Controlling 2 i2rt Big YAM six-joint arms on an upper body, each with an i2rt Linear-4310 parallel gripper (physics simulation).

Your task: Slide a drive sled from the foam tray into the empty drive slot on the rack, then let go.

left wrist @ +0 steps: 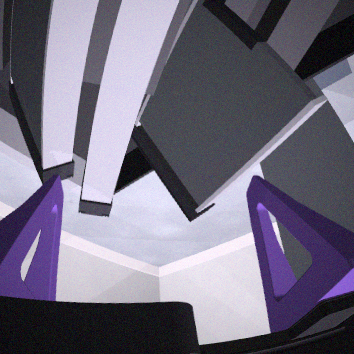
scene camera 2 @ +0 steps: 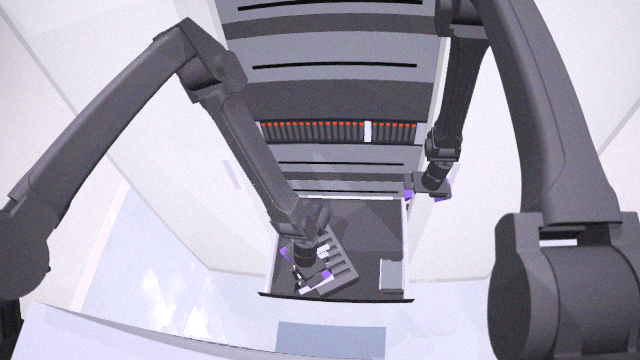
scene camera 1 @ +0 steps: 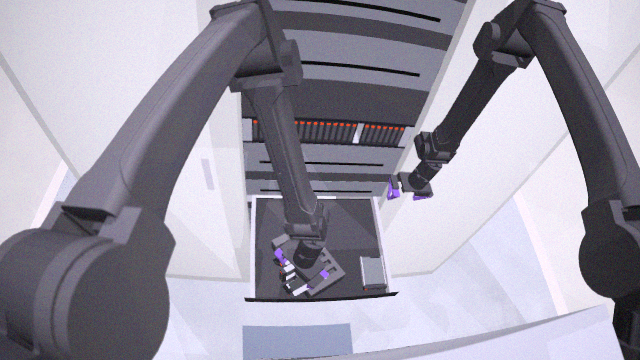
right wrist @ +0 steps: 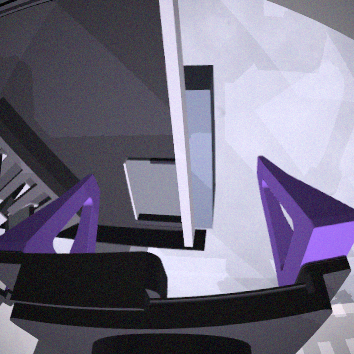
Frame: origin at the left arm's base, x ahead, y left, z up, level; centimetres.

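Where they show: left gripper, between the fingertips: (left wrist: 157,183) (scene camera 2: 304,273) (scene camera 1: 295,275); right gripper, between the fingertips: (scene camera 2: 420,199) (scene camera 1: 400,198) (right wrist: 173,172).
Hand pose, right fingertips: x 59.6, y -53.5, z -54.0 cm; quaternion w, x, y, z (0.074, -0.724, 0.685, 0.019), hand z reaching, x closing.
Note:
Things, the pixels of their top centre, and the offset from my right fingertips. "spot": a spot on its surface instead.
- grey foam tray, centre of its top: (right wrist: 11,186) (scene camera 1: 308,257) (scene camera 2: 323,257) dx -13.2, dy +28.5, dz -13.1 cm
- white-edged sled, centre of its top: (left wrist: 109,139) (scene camera 1: 298,262) (scene camera 2: 308,261) dx -17.1, dy +32.0, dz -7.5 cm
- sled with a broad grey face, centre of its top: (left wrist: 214,180) (scene camera 1: 305,277) (scene camera 2: 312,277) dx -22.0, dy +30.5, dz -7.4 cm
- rack, a spot on its surface: (scene camera 2: 340,100) (scene camera 1: 341,101) spot: dx +10.8, dy +23.0, dz +27.5 cm
- drawer, a spot on its surface: (right wrist: 175,125) (scene camera 1: 381,236) spot: dx -5.1, dy +2.6, dz -15.4 cm
- flat grey box, centre of its top: (right wrist: 154,198) (scene camera 2: 391,275) (scene camera 1: 373,271) dx -17.5, dy +6.9, dz -16.9 cm
The grey foam tray (scene camera 1: 336,280) (scene camera 2: 351,275) (right wrist: 35,150) lies askew in the open drawer. Several drive sleds stand in it, among them a white-edged sled (left wrist: 120,100) beside a sled with a broad grey face (left wrist: 220,100). My left gripper (scene camera 1: 302,265) (scene camera 2: 306,264) (left wrist: 157,183) is open above the tray's sleds, with nothing between its fingers. My right gripper (scene camera 1: 408,193) (scene camera 2: 425,196) (right wrist: 173,172) is open and empty near the drawer's upper right corner. The rack (scene camera 1: 350,100) (scene camera 2: 340,100) holds a row of orange-tipped drives, with the slot (scene camera 1: 358,133) (scene camera 2: 368,131) showing as a pale gap.
The drawer (scene camera 1: 382,240) (scene camera 2: 405,230) (right wrist: 175,125) has raised white side walls. A flat grey box (scene camera 1: 373,271) (scene camera 2: 391,275) (right wrist: 152,190) lies at its lower right. White panels flank the rack on both sides. The left forearm hangs in front of part of the drive row in scene camera 1.

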